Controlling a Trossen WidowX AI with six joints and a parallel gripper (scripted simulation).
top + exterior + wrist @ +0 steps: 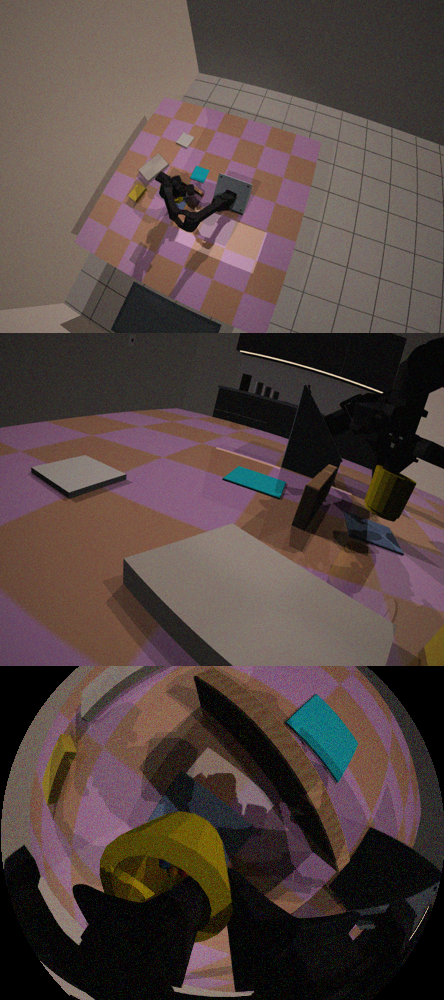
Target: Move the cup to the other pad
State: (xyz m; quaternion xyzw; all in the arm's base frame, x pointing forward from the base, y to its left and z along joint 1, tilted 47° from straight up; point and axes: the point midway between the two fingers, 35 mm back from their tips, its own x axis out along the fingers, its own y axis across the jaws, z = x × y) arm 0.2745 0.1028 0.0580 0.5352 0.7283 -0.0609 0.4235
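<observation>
My gripper tip is 20 cm to the left of the teal pad, 8 cm above it and 1 cm past it. From my gripper tip the other things lie so: blue pad 8 cm below, 2 cm to the left, 2 cm ahead; blue marble 3 cm to the left, 3 cm ahead, 2 cm below; yellow cup 2 cm to the left, 2 cm ahead.
</observation>
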